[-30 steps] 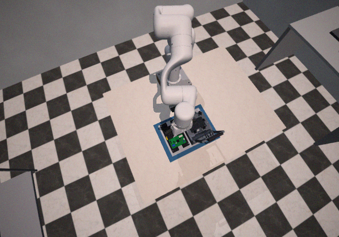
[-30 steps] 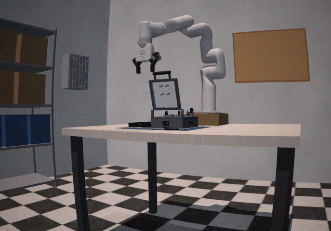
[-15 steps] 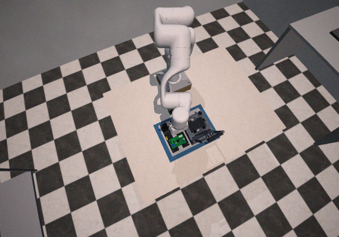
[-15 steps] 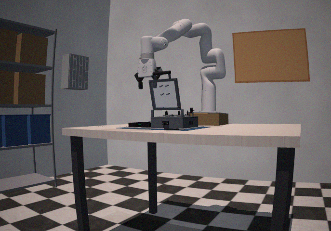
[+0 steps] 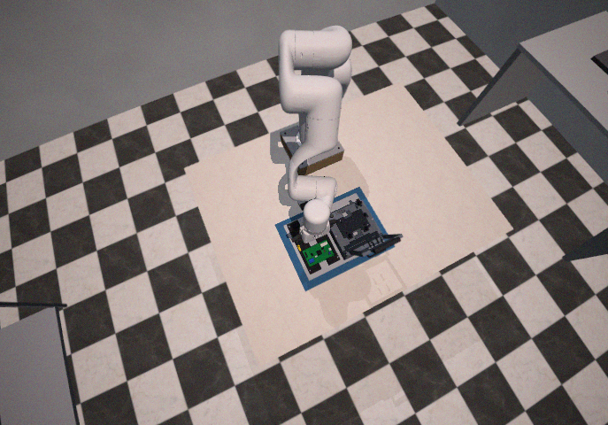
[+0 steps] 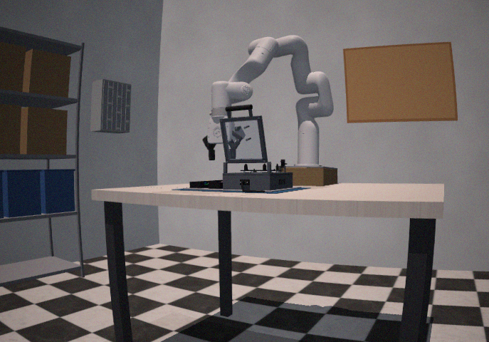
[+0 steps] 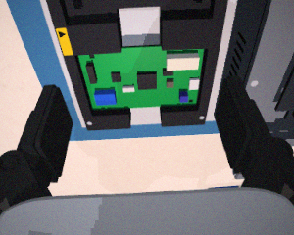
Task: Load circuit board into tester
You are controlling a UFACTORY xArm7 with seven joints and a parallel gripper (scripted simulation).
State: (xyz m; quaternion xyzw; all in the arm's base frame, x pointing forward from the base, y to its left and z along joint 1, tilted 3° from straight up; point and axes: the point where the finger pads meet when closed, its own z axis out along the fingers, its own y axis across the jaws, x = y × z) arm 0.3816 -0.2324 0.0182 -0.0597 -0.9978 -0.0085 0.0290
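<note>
The green circuit board lies 9 cm below my hand, 5 cm ahead of it and 1 cm to the right of it. The rest, counted from my hand: tester lid: 16 cm ahead, 15 cm to the left, 7 cm above; latch hook: 23 cm to the left, 3 cm below, 2 cm behind.
</note>
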